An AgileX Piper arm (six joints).
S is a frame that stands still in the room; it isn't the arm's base.
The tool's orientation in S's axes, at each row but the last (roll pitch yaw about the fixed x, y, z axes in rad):
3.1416 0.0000 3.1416
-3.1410 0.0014 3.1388
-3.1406 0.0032 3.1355
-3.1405 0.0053 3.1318
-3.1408 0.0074 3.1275
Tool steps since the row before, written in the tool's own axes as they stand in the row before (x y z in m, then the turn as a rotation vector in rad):
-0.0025 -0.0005 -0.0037 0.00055 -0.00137 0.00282
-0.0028 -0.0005 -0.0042 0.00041 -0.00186 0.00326
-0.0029 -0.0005 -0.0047 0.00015 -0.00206 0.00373
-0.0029 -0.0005 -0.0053 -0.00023 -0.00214 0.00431
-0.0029 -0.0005 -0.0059 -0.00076 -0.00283 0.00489
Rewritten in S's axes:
0.0025 -0.0005 0.0037 -0.00055 -0.00137 -0.00282
0.0028 -0.0005 0.0042 -0.00041 -0.00186 -0.00326
0.0029 -0.0005 0.0047 -0.00015 -0.00206 -0.00373
0.0029 -0.0005 0.0053 0.00023 -0.00215 -0.00431
0.0028 -0.0005 0.0059 0.00076 -0.00284 -0.00488

